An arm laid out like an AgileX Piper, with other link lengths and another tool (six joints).
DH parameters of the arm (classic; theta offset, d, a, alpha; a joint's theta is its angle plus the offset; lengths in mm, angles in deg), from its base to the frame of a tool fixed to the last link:
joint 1: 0 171 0 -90
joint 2: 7.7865 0 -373.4 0
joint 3: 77.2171 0 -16.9 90
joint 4: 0 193.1 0 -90
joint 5: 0 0 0 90
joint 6: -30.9 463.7 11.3 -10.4
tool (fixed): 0 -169.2 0 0
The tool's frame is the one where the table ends.
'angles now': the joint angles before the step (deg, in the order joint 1, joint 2, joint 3, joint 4, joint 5, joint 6). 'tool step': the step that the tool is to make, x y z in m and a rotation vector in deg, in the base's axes. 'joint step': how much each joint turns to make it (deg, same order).
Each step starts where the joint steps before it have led.
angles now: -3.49, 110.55, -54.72, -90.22, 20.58, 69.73
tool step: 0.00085, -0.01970, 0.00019, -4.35, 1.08, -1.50
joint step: -0.01, 1.87, -0.98, -1.60, 4.37, 0.01
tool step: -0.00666, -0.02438, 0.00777, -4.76, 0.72, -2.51
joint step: -0.33, 0.88, -0.22, -1.29, 5.13, 0.07
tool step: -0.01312, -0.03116, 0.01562, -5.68, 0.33, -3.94
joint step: -0.72, 0.54, -0.01, -1.18, 6.50, 0.35
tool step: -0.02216, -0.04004, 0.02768, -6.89, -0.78, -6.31
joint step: -1.43, 0.32, -0.23, -1.11, 8.46, 1.21
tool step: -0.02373, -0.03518, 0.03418, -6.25, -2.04, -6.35
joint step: -1.87, -0.12, -0.84, -0.99, 7.60, 1.39
